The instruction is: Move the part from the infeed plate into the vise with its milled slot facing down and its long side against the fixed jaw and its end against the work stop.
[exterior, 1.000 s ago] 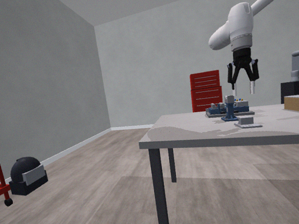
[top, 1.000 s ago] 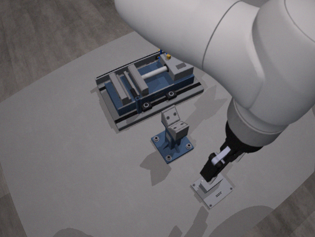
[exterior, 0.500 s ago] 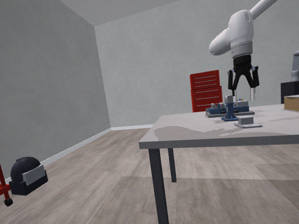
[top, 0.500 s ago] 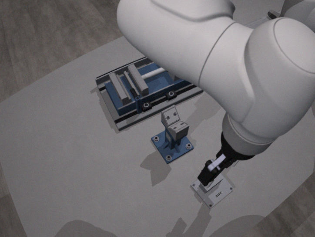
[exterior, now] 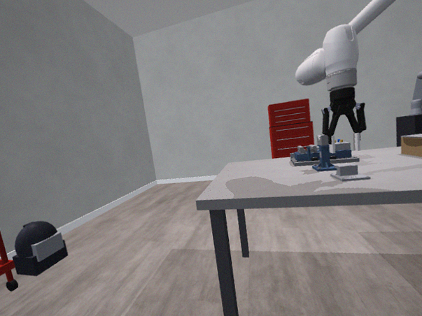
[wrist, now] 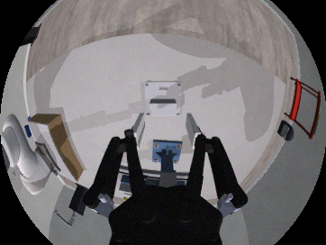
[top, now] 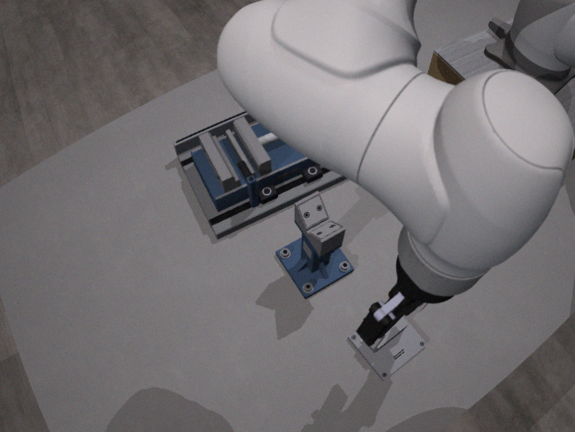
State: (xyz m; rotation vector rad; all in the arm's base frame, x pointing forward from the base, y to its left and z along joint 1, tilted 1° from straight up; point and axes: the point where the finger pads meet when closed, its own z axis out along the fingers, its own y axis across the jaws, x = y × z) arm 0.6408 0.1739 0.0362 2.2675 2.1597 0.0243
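Now: hand 10 mm to the left of the part and 100 mm above it. Also, from my hand: infeed plate: 10 mm to the left, 120 mm below; then work stop: 10 mm ahead, 320 mm to the right, 40 mm below; then blue post: 10 mm ahead, 300 mm to the right, 70 mm below.
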